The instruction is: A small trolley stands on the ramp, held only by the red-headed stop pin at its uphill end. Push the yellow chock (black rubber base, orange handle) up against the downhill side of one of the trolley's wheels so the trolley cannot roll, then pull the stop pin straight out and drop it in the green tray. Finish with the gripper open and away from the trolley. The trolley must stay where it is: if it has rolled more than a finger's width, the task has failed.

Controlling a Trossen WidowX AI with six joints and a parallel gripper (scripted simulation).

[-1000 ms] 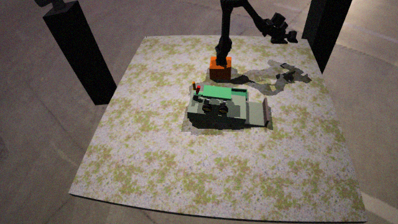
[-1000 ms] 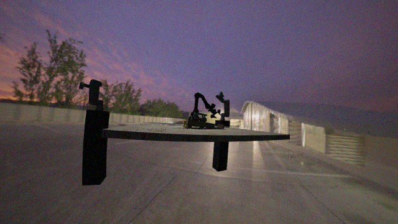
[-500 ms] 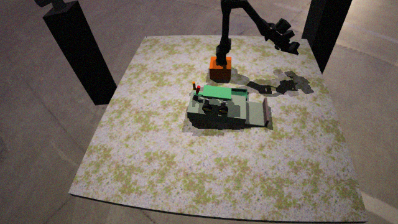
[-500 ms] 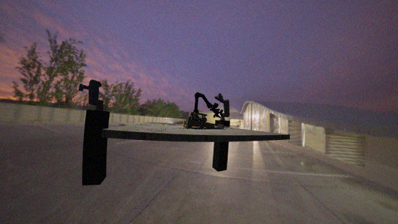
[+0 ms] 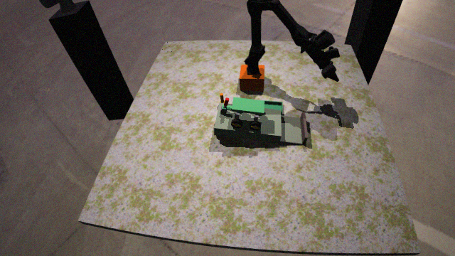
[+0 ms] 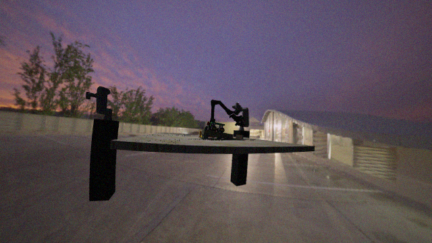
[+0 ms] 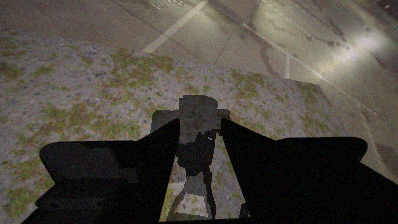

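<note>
Right now the red-headed stop pin is 52 cm to the right of my gripper tip, 9 cm ahead of it and 3 cm below it. Round my gripper tip: green tray (31 cm to the right, 17 cm below, 1 cm ahead); green trolley (43 cm to the right, 12 cm ahead, 5 cm below); raised lip (18 cm to the right, 16 cm ahead, 13 cm below).
</note>
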